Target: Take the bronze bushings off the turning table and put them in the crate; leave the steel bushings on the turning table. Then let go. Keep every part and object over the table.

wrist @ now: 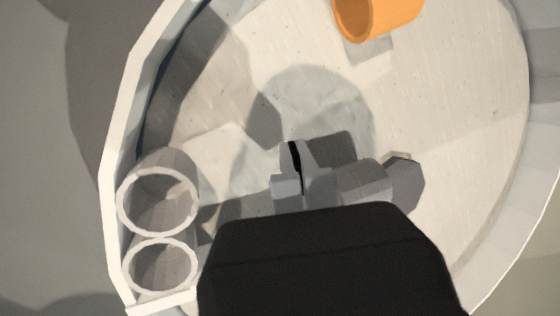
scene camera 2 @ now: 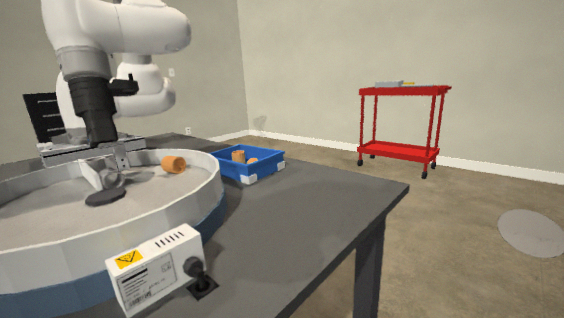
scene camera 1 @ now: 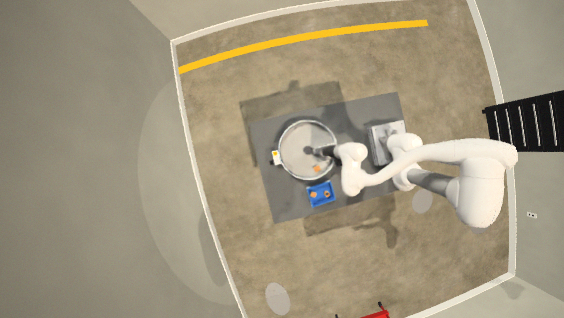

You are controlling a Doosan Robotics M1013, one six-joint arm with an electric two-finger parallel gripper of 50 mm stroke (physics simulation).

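Where they show: gripper, fingertip midpoint: (wrist: 292,157) (scene camera 2: 124,170) (scene camera 1: 322,154); arm's base, link origin: (scene camera 1: 390,144).
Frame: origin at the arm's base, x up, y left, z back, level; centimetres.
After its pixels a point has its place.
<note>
My gripper (scene camera 1: 318,153) {z -53.6, x 0.6, y -15.5 cm} (scene camera 2: 121,165) {z -53.6, x 0.6, y -15.5 cm} (wrist: 292,157) {z -53.6, x 0.6, y -15.5 cm} is shut and empty, low over the turning table (scene camera 1: 279,150) {z -80.5, x -0.5, y -31.4 cm} (scene camera 2: 165,212) {z -82.9, x 1.9, y -24.5 cm} (wrist: 118,110) {z -46.4, x 2.6, y -9.2 cm}. A bronze bushing (scene camera 1: 317,169) {z -61.7, x 2.7, y -8.0 cm} (scene camera 2: 173,164) {z -63.6, x 1.5, y -9.6 cm} (wrist: 397,15) {z -61.5, x 2.3, y -9.4 cm} lies on its side on the disc, apart from the fingers. A steel bushing (scene camera 2: 111,179) (wrist: 364,182) lies between the fingers' side and the dark hub. Two steel bushings, one upper (wrist: 172,158) {z -47.2, x 1.0, y -12.5 cm} and one lower (wrist: 186,247) {z -45.9, x 2.6, y -16.8 cm}, stand against the rim in the wrist view. The blue crate (scene camera 1: 321,203) {z -68.5, x -2.0, y 17.8 cm} (scene camera 2: 265,168) {z -74.6, x -4.3, y 9.5 cm} holds an upright bronze bushing (scene camera 2: 238,156) {z -63.0, x -3.0, y 12.1 cm} and another bronze bushing (scene camera 2: 252,161) {z -71.3, x -2.4, y 8.4 cm}, partly hidden.
A white guide plate (scene camera 2: 91,174) {z -55.2, x 2.2, y -22.3 cm} (wrist: 165,301) {z -43.3, x 2.8, y -19.4 cm} stands on the disc near the fingers, partly hidden by the gripper in the wrist view. A control box (scene camera 1: 275,157) {z -85.2, x -0.6, y -28.1 cm} (scene camera 2: 155,267) {z -86.5, x -2.0, y -29.2 cm} sits outside the rim. A red cart (scene camera 2: 405,91) stands away from the table (scene camera 2: 310,215) {z -94.2, x -6.4, y -3.8 cm}.
</note>
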